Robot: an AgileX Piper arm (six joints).
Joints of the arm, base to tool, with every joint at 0 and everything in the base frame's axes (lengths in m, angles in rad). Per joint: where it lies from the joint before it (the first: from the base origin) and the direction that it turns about. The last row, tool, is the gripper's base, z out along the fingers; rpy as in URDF.
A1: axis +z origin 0 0 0.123
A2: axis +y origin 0 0 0
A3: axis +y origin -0.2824 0 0.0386
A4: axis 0.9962 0 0.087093 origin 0.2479 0 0.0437
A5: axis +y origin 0 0 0
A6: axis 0.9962 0 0.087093 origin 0.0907 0 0.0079
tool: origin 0 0 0 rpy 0 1.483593 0
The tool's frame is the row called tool.
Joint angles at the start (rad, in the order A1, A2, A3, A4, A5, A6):
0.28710, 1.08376, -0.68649, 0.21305, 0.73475, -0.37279
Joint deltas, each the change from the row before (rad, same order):
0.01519, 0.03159, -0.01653, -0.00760, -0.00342, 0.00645
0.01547, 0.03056, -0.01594, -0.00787, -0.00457, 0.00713
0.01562, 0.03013, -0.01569, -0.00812, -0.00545, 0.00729
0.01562, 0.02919, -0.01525, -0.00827, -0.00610, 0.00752
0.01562, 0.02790, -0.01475, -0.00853, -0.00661, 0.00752
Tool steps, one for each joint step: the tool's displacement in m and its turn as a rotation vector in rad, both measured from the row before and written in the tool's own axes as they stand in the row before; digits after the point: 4 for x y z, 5 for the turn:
-0.0052, 0.0008, 0.0048, -0.00508, 0.01338, -0.01007
-0.0051, 0.0010, 0.0048, -0.00440, 0.01189, -0.01010
-0.0051, 0.0011, 0.0049, -0.00385, 0.01089, -0.01048
-0.0050, 0.0013, 0.0049, -0.00333, 0.00974, -0.01062
-0.0049, 0.0014, 0.0048, -0.00276, 0.00846, -0.01110

